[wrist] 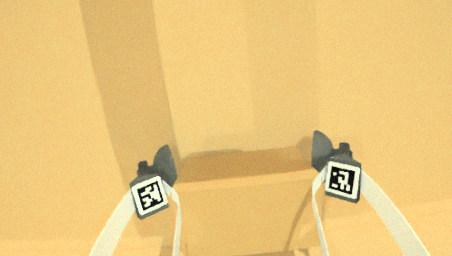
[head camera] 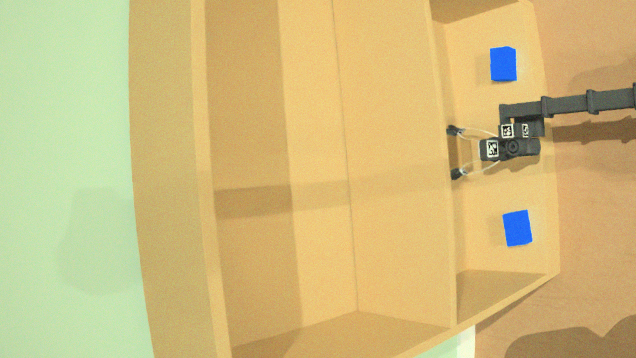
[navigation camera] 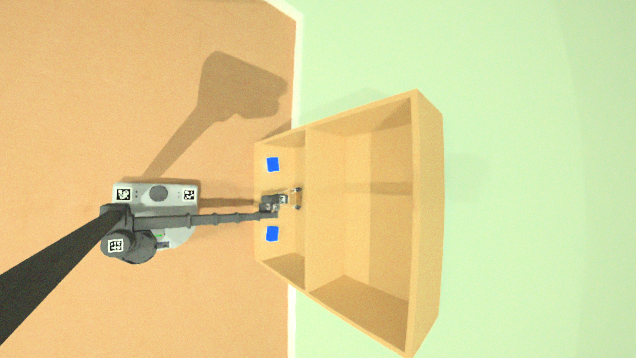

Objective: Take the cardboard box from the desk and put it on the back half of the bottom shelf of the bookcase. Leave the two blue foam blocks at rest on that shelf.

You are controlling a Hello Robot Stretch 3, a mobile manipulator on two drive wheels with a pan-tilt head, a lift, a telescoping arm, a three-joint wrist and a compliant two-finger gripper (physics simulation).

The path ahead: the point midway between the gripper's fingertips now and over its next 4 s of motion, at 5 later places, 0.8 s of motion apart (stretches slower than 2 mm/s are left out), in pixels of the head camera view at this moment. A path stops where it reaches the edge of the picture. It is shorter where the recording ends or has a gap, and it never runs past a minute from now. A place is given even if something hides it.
My gripper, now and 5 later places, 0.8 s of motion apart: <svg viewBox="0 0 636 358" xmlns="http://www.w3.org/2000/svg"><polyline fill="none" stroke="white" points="446,152 450,152 457,152 457,152 458,152 448,152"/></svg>
